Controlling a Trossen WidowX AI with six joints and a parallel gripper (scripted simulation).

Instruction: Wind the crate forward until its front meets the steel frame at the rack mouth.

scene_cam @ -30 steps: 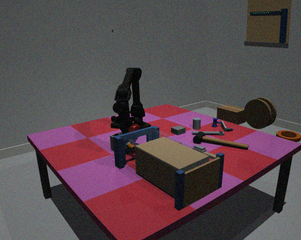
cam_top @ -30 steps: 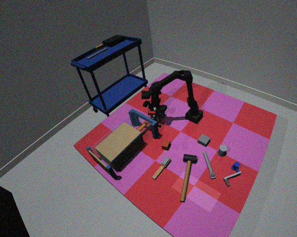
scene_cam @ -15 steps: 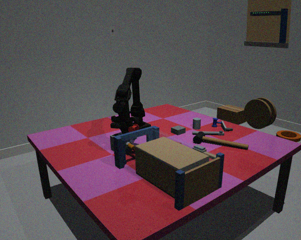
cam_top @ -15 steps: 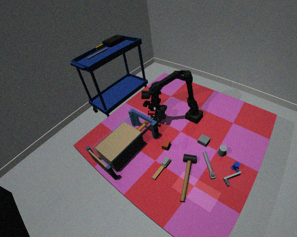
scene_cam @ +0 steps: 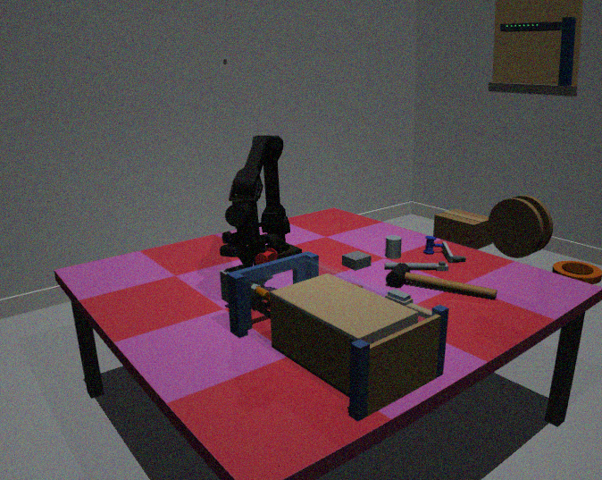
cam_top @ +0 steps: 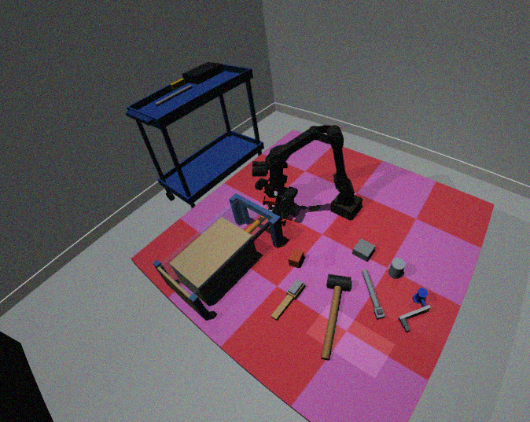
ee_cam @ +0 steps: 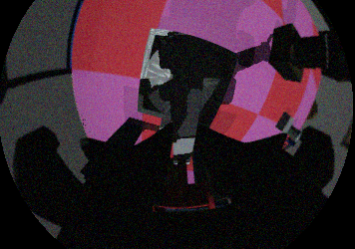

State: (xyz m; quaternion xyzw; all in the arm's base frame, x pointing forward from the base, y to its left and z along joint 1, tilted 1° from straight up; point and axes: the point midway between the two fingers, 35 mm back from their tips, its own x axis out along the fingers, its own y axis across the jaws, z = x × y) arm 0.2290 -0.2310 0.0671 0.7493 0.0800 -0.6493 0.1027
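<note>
My gripper tip is now 20 mm below the red-knobbed winch handle and 10 mm short of it. Also, from my gripper tip: frame: 110 mm ahead, 20 mm above, 10 mm to the right; then red knob: 50 mm ahead, 50 mm above, 10 mm to the left; then grey winch: 60 mm below, 60 mm behind, 20 mm to the right.
</note>
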